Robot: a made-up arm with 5 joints.
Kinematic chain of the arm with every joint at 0, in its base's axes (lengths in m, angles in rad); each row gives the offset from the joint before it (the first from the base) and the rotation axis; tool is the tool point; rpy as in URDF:
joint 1: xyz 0.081 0 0.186 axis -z
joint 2: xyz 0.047 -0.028 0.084 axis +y
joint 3: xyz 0.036 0 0.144 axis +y
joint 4: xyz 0.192 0 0.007 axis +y
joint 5: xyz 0.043 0.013 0 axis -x
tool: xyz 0 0 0 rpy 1.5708 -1.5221 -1.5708
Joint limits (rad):
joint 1: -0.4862..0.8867
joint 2: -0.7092..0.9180
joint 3: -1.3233..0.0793
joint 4: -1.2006..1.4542
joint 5: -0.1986..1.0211
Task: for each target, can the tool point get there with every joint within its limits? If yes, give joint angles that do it. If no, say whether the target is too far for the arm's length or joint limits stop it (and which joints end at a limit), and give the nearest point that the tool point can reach.
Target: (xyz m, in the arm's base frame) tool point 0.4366 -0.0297 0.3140
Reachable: yes | joints 0.0412 0.4026 -0.1137 0.3705 0.0197
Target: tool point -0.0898 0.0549 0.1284
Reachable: no: joint limits stop it (at a limit: joint 1, joint 2, joint 3, joint 4) | nearest point 0.3180 0.1083 0.1440 | short by 0.412 m
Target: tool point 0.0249 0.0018 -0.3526
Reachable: no: too far | nearest point 0.2403 -0.2190 0.1350 | short by 0.577 m
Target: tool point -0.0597 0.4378 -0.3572
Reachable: no: too far | nearest point 0.3331 0.1163 0.1315 | short by 0.705 m
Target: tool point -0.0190 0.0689 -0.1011
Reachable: no: joint limits stop it (at a limit: joint 1, joint 2, joint 3, joint 4) | nearest point 0.3180 0.1083 0.1440 | short by 0.419 m
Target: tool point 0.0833 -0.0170 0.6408
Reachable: yes | joints 0.3743 -0.5461 -0.8602 -0.6255 0.2371
